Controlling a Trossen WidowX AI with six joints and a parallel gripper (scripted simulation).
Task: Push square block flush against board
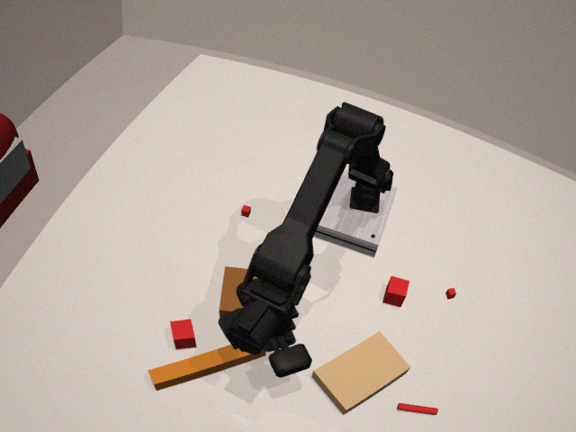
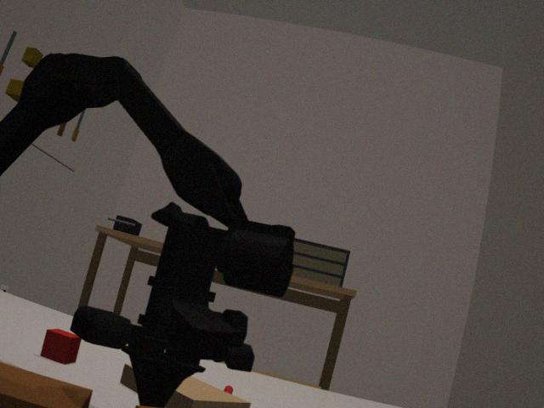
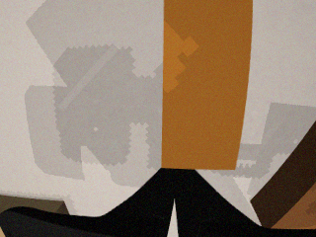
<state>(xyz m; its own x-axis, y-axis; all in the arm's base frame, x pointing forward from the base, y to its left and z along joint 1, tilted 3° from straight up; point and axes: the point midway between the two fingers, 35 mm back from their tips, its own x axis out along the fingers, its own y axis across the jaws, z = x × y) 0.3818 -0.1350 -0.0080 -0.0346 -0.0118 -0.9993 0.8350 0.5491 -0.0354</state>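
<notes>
Now: the square brown block 110 mm behind my gripper tip and 60 mm to the right of it. From my gripper tip the other things lie so: tan slab (170 mm to the left, 20 mm ahead); thin red stick (290 mm to the left, 90 mm ahead); long orange board (100 mm to the right, 60 mm ahead).
</notes>
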